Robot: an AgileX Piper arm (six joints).
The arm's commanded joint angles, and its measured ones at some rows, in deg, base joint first. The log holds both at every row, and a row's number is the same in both.
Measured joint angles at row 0: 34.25 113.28 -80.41 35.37 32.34 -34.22
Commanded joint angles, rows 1 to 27: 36.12 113.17 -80.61 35.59 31.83 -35.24; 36.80 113.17 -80.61 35.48 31.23 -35.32; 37.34 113.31 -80.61 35.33 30.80 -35.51; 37.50 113.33 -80.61 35.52 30.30 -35.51; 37.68 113.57 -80.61 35.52 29.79 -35.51; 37.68 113.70 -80.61 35.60 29.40 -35.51; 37.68 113.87 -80.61 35.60 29.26 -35.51; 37.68 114.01 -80.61 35.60 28.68 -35.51; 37.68 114.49 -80.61 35.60 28.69 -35.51; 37.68 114.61 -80.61 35.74 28.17 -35.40; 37.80 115.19 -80.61 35.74 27.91 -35.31; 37.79 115.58 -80.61 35.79 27.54 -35.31; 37.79 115.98 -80.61 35.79 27.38 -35.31; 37.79 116.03 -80.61 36.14 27.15 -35.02; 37.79 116.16 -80.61 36.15 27.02 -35.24; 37.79 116.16 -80.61 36.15 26.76 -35.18; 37.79 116.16 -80.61 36.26 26.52 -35.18; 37.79 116.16 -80.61 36.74 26.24 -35.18; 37.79 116.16 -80.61 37.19 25.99 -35.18; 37.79 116.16 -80.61 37.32 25.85 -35.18; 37.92 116.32 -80.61 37.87 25.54 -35.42; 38.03 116.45 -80.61 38.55 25.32 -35.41; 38.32 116.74 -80.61 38.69 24.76 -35.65; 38.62 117.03 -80.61 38.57 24.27 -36.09; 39.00 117.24 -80.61 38.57 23.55 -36.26; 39.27 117.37 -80.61 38.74 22.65 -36.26; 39.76 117.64 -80.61 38.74 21.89 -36.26
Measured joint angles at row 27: 38.27 116.80 -80.41 38.13 24.67 -35.51
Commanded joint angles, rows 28 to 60: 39.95 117.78 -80.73 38.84 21.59 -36.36; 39.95 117.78 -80.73 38.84 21.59 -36.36; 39.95 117.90 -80.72 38.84 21.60 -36.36; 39.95 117.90 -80.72 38.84 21.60 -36.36; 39.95 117.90 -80.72 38.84 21.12 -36.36; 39.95 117.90 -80.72 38.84 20.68 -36.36; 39.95 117.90 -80.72 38.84 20.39 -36.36; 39.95 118.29 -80.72 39.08 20.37 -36.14; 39.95 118.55 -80.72 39.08 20.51 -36.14; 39.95 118.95 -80.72 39.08 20.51 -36.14; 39.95 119.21 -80.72 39.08 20.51 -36.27; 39.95 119.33 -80.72 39.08 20.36 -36.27; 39.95 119.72 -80.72 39.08 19.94 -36.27; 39.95 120.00 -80.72 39.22 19.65 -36.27; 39.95 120.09 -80.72 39.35 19.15 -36.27; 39.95 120.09 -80.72 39.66 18.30 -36.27; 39.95 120.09 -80.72 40.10 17.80 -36.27; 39.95 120.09 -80.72 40.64 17.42 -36.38; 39.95 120.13 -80.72 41.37 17.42 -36.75; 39.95 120.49 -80.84 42.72 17.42 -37.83; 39.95 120.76 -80.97 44.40 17.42 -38.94; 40.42 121.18 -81.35 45.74 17.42 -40.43; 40.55 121.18 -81.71 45.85 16.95 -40.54; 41.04 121.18 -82.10 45.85 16.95 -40.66; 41.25 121.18 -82.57 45.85 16.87 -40.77; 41.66 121.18 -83.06 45.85 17.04 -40.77; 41.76 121.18 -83.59 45.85 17.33 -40.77; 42.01 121.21 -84.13 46.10 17.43 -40.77; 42.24 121.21 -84.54 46.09 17.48 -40.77; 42.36 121.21 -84.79 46.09 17.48 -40.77; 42.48 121.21 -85.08 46.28 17.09 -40.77; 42.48 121.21 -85.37 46.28 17.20 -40.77; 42.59 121.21 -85.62 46.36 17.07 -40.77
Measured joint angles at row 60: 42.27 121.53 -84.40 45.90 17.32 -40.20
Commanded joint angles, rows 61 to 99: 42.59 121.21 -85.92 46.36 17.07 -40.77; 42.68 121.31 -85.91 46.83 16.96 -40.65; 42.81 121.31 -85.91 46.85 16.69 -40.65; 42.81 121.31 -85.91 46.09 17.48 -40.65; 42.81 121.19 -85.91 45.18 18.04 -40.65; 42.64 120.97 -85.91 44.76 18.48 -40.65; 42.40 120.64 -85.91 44.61 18.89 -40.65; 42.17 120.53 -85.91 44.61 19.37 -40.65; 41.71 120.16 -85.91 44.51 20.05 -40.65; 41.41 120.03 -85.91 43.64 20.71 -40.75; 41.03 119.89 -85.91 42.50 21.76 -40.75; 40.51 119.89 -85.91 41.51 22.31 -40.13; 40.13 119.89 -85.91 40.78 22.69 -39.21; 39.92 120.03 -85.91 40.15 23.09 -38.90; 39.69 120.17 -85.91 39.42 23.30 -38.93; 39.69 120.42 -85.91 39.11 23.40 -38.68; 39.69 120.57 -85.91 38.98 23.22 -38.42; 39.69 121.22 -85.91 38.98 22.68 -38.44; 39.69 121.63 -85.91 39.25 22.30 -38.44; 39.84 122.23 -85.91 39.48 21.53 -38.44; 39.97 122.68 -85.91 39.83 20.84 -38.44; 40.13 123.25 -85.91 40.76 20.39 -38.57; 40.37 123.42 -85.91 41.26 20.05 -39.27; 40.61 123.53 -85.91 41.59 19.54 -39.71; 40.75 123.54 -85.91 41.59 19.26 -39.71; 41.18 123.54 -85.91 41.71 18.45 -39.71; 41.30 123.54 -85.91 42.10 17.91 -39.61; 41.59 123.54 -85.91 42.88 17.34 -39.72; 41.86 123.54 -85.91 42.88 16.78 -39.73; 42.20 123.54 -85.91 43.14 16.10 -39.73; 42.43 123.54 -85.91 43.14 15.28 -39.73; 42.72 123.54 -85.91 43.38 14.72 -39.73; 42.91 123.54 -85.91 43.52 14.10 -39.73; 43.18 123.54 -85.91 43.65 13.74 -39.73; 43.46 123.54 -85.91 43.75 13.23 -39.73; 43.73 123.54 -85.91 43.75 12.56 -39.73; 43.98 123.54 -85.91 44.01 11.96 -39.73; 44.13 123.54 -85.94 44.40 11.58 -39.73; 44.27 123.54 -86.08 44.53 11.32 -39.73
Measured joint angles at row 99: 43.52 123.78 -85.54 43.59 13.51 -39.18
